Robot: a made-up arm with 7 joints.
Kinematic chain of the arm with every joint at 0, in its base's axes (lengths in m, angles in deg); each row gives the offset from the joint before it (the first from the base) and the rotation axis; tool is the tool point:
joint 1: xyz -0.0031 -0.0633 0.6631 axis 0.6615 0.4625 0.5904
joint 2: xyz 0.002 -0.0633 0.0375 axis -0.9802 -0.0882 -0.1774
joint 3: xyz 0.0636 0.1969 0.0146 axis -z
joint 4: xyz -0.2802 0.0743 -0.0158 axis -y
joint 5: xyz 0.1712 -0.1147 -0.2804 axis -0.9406 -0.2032 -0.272
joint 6: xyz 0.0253 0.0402 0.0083 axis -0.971 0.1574 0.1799
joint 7: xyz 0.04 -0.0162 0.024 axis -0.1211 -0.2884 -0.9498
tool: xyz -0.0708 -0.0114 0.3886
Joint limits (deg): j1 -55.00..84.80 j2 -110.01..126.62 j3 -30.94..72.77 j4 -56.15..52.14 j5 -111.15..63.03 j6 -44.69..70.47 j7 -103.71..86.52
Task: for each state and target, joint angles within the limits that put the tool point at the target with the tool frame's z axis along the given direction. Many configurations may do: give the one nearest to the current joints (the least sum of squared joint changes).
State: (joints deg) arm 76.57 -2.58 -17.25 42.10 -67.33 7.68 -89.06
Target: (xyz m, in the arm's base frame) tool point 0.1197 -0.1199 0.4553 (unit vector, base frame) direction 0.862 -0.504 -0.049
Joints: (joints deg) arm 59.33 11.81 28.75 -7.00 -54.19 -0.65 -80.36
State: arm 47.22 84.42 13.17 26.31 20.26 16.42 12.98
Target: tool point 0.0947 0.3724 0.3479 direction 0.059 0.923 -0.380
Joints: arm 46.58 74.99 35.73 49.33 35.06 39.52 3.60
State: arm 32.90 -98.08 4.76 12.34 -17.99 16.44 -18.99
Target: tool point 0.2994 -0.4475 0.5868 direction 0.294 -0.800 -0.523
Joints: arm 75.51 -96.59 1.33 40.15 2.82 20.89 7.72
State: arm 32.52 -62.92 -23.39 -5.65 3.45 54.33 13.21
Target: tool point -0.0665 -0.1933 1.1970 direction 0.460 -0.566 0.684
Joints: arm 26.20 -81.75 -3.43 -22.20 3.22 47.19 29.31
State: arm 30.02 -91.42 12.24 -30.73 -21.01 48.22 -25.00
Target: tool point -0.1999 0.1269 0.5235 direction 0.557 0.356 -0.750
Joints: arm 27.06 -68.51 1.55 -56.15 -60.82 5.65 -29.10
